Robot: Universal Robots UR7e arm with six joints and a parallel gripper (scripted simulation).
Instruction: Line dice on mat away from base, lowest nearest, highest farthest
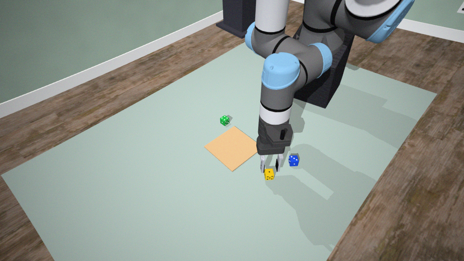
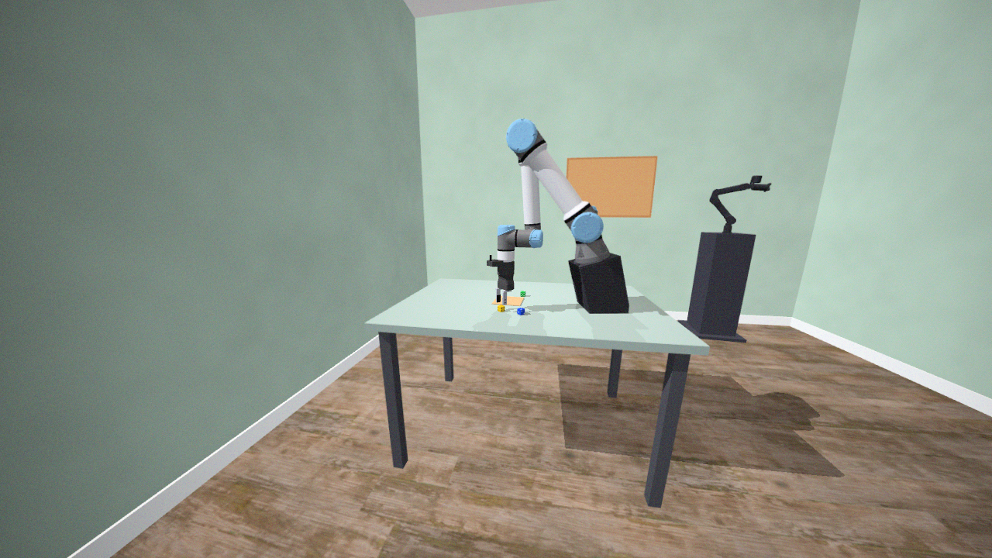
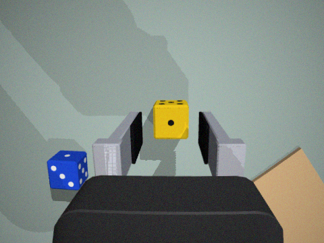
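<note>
Now: the yellow die 4 cm below my hand. Also, from my hand: blue die (9 cm behind, 4 cm below, 2 cm to the left); then green die (27 cm to the right, 6 cm behind, 4 cm below); then orange mat (16 cm to the right, 5 cm below).
</note>
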